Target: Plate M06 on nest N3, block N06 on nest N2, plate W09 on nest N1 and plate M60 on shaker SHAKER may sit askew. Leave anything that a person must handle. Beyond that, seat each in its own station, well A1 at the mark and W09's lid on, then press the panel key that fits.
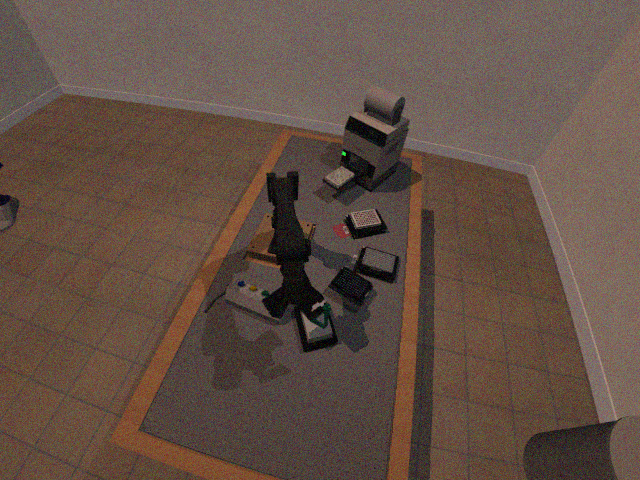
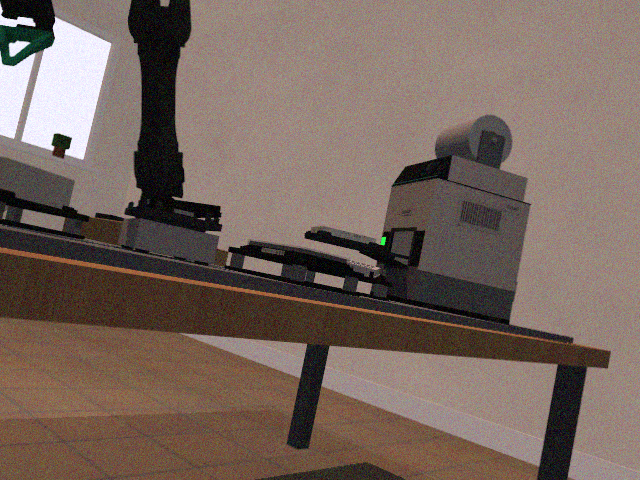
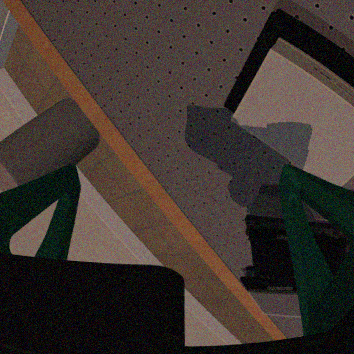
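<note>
My gripper (image 1: 320, 316) (image 3: 179, 175) is open, its green fingers wide apart with nothing between them, above a pale block (image 1: 316, 333) (image 3: 300, 90) (image 2: 36, 180) on a black nest. The black-topped shaker (image 1: 351, 284) (image 2: 170, 240) (image 3: 275, 250) stands beside it; its dark plate is hard to make out. A flat grey-topped plate (image 1: 379, 259) lies on another nest. A pinkish well plate (image 1: 365, 218) lies on the nest by the red card (image 1: 341, 230). The key panel (image 1: 248, 299) has blue, yellow and green keys. Labels, well A1, the lid and small misfits cannot be read.
A tall machine (image 1: 374, 144) (image 2: 454, 232) with a roll on top and a green light holds out a pale plate-like piece (image 1: 339, 177). A wooden stand (image 1: 262, 241) is partly behind the arm. A shoe (image 1: 7, 212) shows at the left edge. A grey cylinder (image 1: 573, 446) (image 3: 55, 140) stands beyond the table.
</note>
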